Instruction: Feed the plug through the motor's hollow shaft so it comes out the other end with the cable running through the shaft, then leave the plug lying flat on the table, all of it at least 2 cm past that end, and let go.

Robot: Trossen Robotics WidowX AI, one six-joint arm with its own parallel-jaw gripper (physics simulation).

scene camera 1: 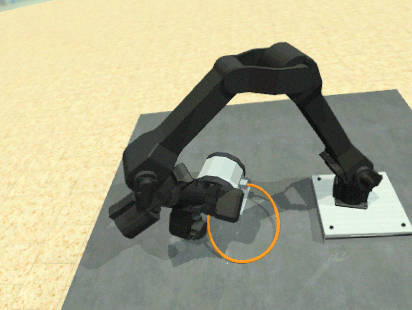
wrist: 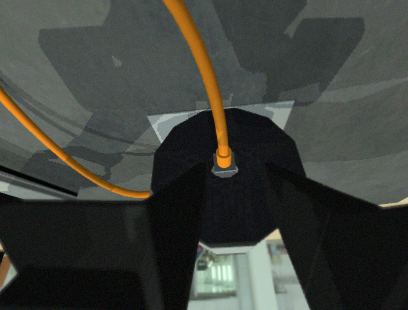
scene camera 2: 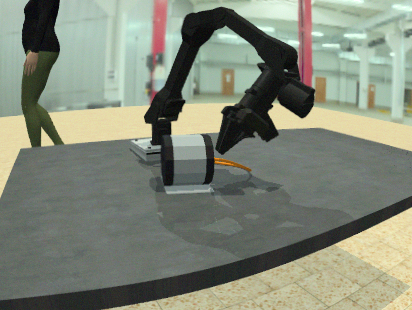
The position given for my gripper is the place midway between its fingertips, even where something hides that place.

In view: my gripper [scene camera 1: 207,198] and an orange cable [wrist: 185,22].
My gripper also shows in the wrist view [wrist: 234,170] and in scene camera 2 [scene camera 2: 218,152].
